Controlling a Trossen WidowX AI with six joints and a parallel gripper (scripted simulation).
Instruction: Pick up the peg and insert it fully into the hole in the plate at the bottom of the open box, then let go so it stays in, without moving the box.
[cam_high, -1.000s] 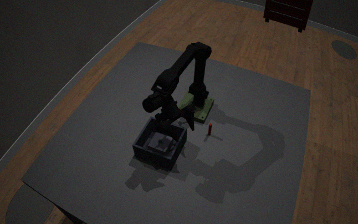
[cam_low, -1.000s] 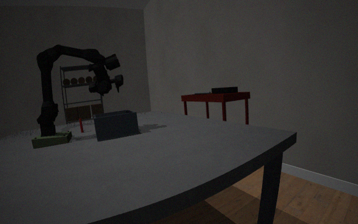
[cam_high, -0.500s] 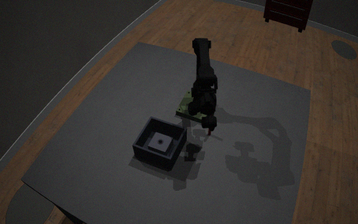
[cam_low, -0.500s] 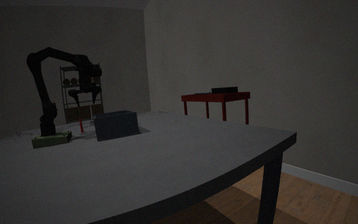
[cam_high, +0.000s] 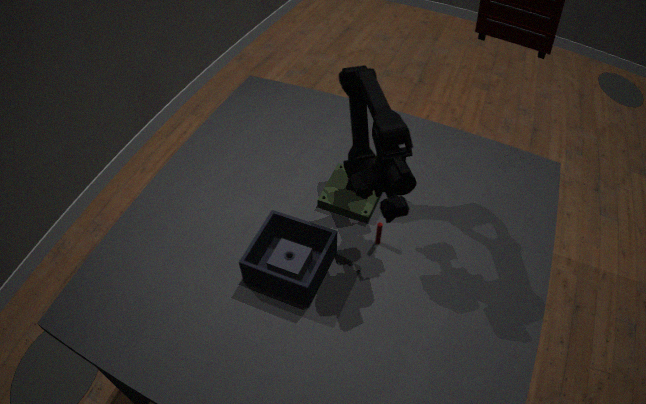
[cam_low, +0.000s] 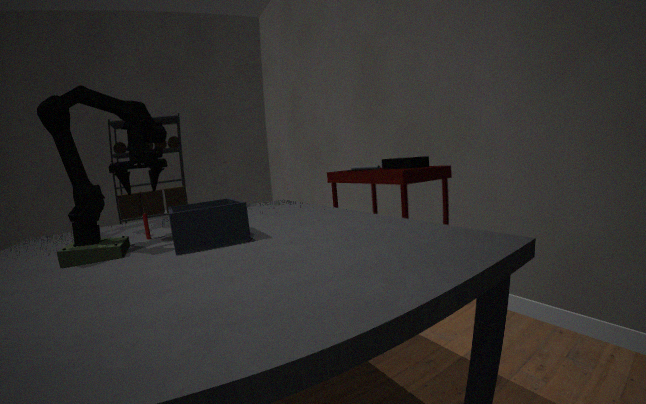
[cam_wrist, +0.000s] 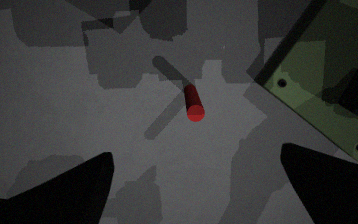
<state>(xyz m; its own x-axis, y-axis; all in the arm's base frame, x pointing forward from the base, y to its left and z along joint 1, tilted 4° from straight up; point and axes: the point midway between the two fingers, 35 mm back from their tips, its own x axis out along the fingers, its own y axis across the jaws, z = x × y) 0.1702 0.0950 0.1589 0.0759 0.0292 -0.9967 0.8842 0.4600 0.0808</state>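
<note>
The red peg is 140 mm below my hand. From my hand the other things lie so: box: 140 mm ahead, 210 mm to the right, 150 mm below; grey plate: 140 mm ahead, 210 mm to the right, 130 mm below.
</note>
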